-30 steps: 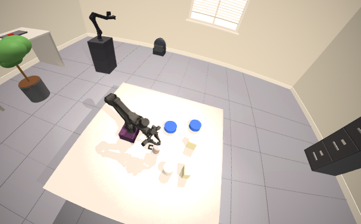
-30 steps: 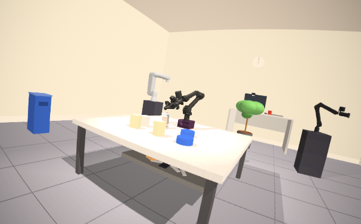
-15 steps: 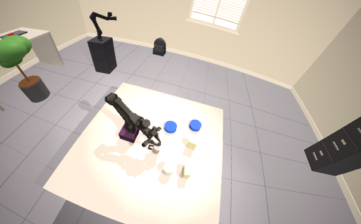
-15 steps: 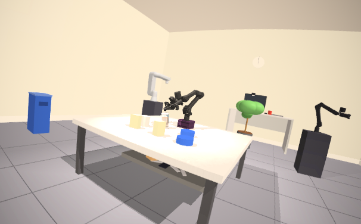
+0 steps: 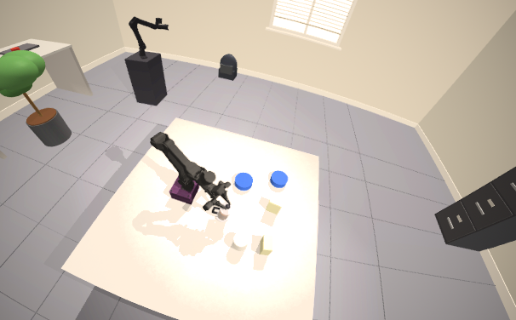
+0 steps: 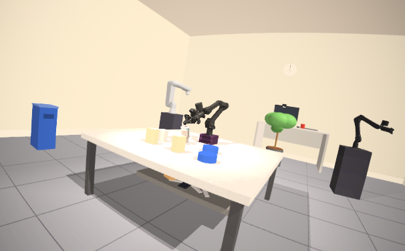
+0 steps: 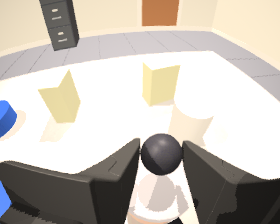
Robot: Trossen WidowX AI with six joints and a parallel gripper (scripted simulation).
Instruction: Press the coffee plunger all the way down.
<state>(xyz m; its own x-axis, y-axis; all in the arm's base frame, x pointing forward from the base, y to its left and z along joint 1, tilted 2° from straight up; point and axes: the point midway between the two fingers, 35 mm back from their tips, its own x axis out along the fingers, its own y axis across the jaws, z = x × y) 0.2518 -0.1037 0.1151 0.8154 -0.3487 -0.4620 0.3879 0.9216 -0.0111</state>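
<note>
The coffee press lies 8 cm below my gripper tip, 4 cm behind it and 1 cm to the left of it. Round my gripper tip: white cup 13 cm to the right, 13 cm below, 10 cm ahead.
</note>
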